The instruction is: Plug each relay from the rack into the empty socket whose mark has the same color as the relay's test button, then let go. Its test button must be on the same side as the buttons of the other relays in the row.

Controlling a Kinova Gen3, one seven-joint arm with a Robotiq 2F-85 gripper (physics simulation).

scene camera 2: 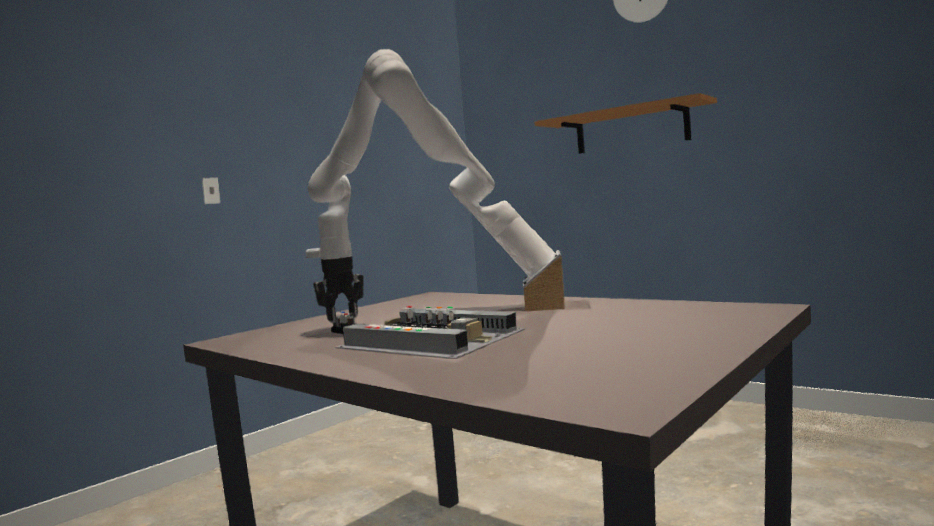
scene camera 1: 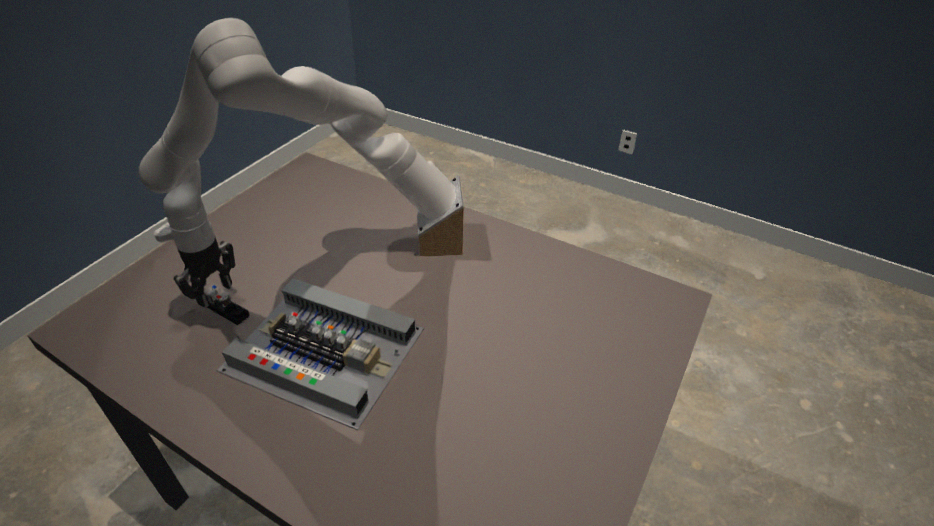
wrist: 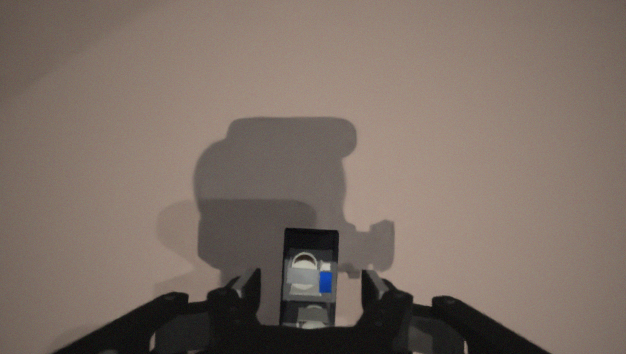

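Where they show: gripper, between the fingertips: (scene camera 2: 343, 319) (scene camera 1: 216, 296) (wrist: 311, 286); arm's base, origin of its link: (scene camera 2: 542, 266) (scene camera 1: 440, 204).
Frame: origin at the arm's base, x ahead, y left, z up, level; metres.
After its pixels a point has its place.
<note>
My gripper (scene camera 1: 216, 295) {x 0.369, y -0.388, z -0.078 m} (scene camera 2: 343, 316) {x 0.369, y -0.388, z -0.078 m} is open and low over the black rack (scene camera 1: 240, 316) {x 0.394, y -0.315, z -0.094 m} (wrist: 311, 239) {x 0.363, y -0.413, z -0.086 m}. In the wrist view its fingers stand either side of the blue-button relay (wrist: 302, 277) {x 0.371, y -0.398, z -0.062 m}, with gaps; its blue button (wrist: 325, 282) {x 0.360, y -0.394, z -0.060 m} is on the right. A second relay (wrist: 313, 315) {x 0.370, y -0.374, z -0.072 m} is below it, mostly hidden by the gripper; its red button (scene camera 1: 218, 297) {x 0.385, y -0.366, z -0.061 m} shows in scene camera 1. On the board, the socket row holds relays with red (scene camera 1: 294, 314) {x 0.397, y -0.173, z -0.039 m}, green (scene camera 1: 318, 322) {x 0.401, y -0.117, z -0.039 m}, orange (scene camera 1: 330, 326) {x 0.404, y -0.089, z -0.039 m} and green buttons, all on the side away from the colored marks. Sockets at the leftmost red mark (scene camera 1: 252, 357) {x 0.502, y -0.210, z -0.066 m} and blue mark (scene camera 1: 275, 366) {x 0.508, y -0.156, z -0.065 m} look empty.
The grey board (scene camera 1: 385, 385) {x 0.456, y 0.042, z -0.106 m} lies beside the rack, with a rear wire duct (scene camera 1: 349, 308) {x 0.324, y -0.090, z -0.066 m} and a front duct (scene camera 1: 294, 384) {x 0.529, y -0.105, z -0.072 m} raised along its edges. A beige block (scene camera 1: 361, 351) {x 0.426, y -0.017, z -0.062 m} stands at the row's right end. The arm's wooden base (scene camera 1: 441, 236) {x 0.055, y 0.020, z -0.051 m} (scene camera 2: 544, 287) {x 0.054, y 0.022, z -0.050 m} is farther back.
</note>
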